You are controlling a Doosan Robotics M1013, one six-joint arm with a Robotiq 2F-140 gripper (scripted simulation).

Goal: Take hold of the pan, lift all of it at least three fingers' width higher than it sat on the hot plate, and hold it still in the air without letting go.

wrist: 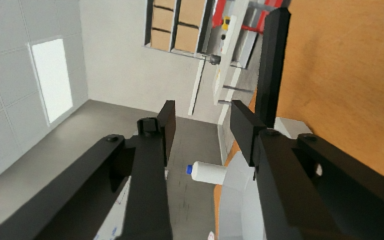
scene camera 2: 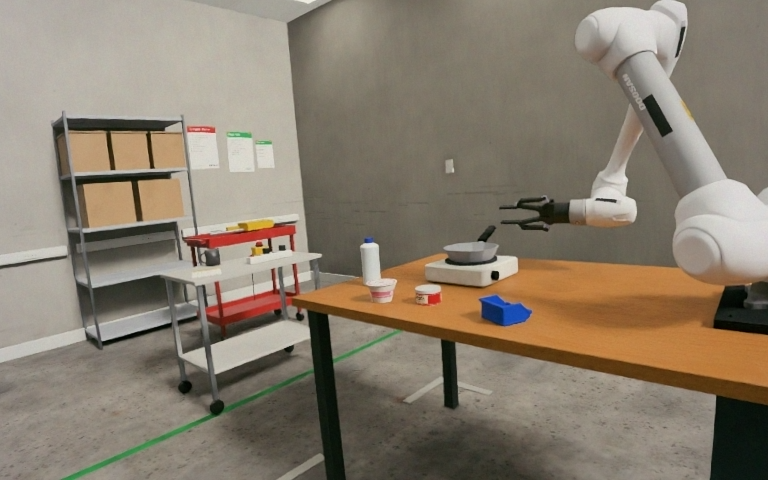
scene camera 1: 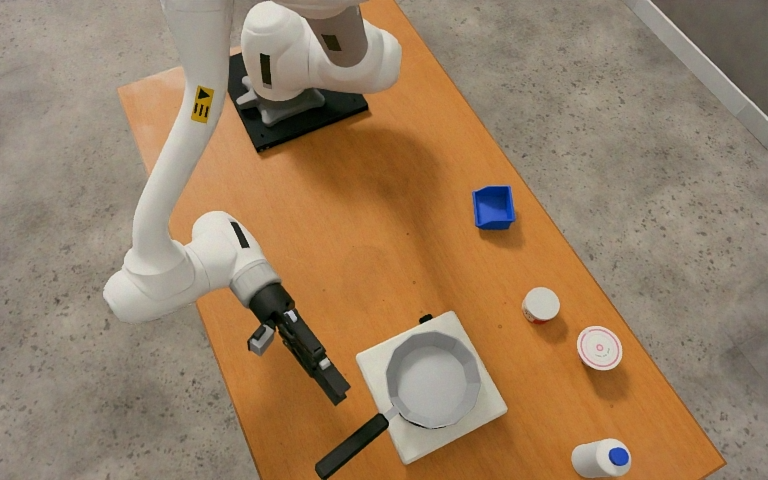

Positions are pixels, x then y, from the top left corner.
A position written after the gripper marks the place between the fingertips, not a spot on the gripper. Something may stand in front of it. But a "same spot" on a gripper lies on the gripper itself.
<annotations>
gripper: wrist; scene camera 2 500,214; scene camera 1
blue bin: scene camera 2; scene camera 1; not seen in the wrist view (out of frame)
same spot on gripper: (wrist: pixel 84 193) = (scene camera 1: pixel 301 342)
same spot on blue bin: (scene camera 2: pixel 503 315) = (scene camera 1: pixel 505 192)
</annotations>
